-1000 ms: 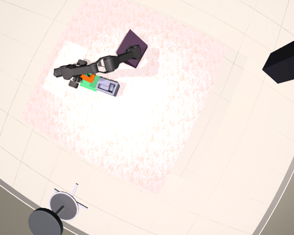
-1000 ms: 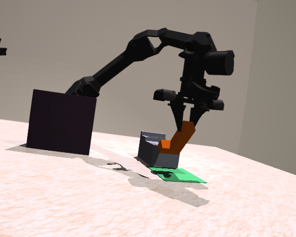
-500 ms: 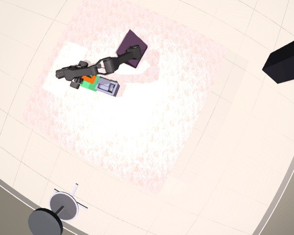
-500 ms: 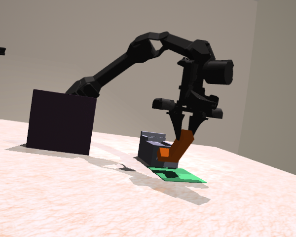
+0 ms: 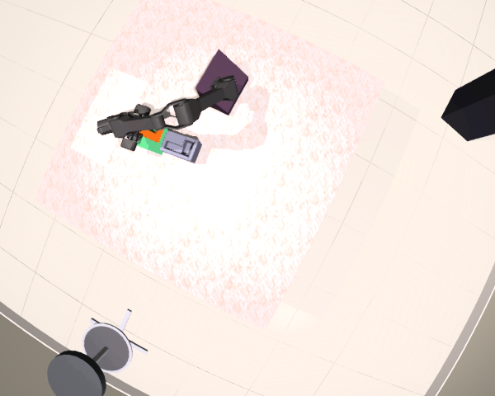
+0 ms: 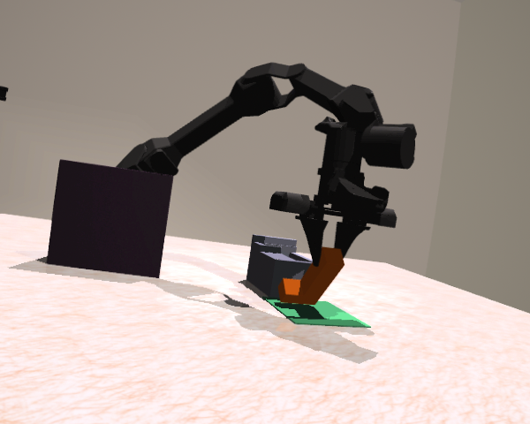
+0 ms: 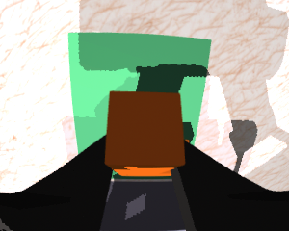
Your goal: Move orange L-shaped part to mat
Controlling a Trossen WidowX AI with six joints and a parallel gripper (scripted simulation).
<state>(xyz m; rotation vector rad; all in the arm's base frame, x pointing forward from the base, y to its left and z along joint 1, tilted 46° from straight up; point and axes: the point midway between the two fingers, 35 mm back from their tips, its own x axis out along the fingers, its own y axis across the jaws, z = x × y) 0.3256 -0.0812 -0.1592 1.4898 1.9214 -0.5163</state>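
My gripper tip is 20 mm past the orange part, 20 mm to the right of it and 30 mm above it. The rest, counted from my gripper tip: green mat (20 mm to the left, 90 mm below).
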